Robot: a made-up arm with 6 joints. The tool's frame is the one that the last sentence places.
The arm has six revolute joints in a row. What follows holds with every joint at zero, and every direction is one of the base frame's.
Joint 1 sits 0.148 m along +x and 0.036 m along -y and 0.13 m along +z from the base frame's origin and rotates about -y.
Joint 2 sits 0.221 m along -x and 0.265 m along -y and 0.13 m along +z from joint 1 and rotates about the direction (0.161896, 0.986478, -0.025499).
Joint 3 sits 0.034 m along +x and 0.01 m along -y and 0.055 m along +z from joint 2 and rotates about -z.
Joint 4 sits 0.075 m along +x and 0.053 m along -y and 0.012 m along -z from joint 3 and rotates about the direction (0.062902, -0.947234, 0.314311).
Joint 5 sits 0.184 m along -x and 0.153 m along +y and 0.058 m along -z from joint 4 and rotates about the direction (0.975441, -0.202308, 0.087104).
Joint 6 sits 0.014 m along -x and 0.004 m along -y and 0.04 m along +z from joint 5 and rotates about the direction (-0.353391, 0.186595, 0.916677).
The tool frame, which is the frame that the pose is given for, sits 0.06 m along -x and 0.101 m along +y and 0.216 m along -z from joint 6; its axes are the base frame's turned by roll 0.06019, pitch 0.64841 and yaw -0.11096 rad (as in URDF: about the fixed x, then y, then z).
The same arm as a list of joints. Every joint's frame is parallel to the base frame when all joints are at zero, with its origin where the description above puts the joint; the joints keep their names.
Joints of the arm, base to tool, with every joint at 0 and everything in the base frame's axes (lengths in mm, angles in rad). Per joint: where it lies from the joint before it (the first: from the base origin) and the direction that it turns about. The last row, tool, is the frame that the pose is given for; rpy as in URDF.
joint 1: axis -y xyz 148 -36 130
joint 2: axis 0.161896 0.986478 -0.025499 xyz -221 -265 130
joint 3: axis -z xyz 34 -10 55
joint 4: axis 0.062902 -0.947234 0.314311 xyz 75 -53 -12
joint 5: axis 0.975441 -0.202308 0.087104 xyz -184 153 -58
joint 6: axis -0.353391 0.186595 0.916677 xyz -14 -4 40
tool: xyz -60 101 -216 rpy 0.0602 0.6484 -0.111

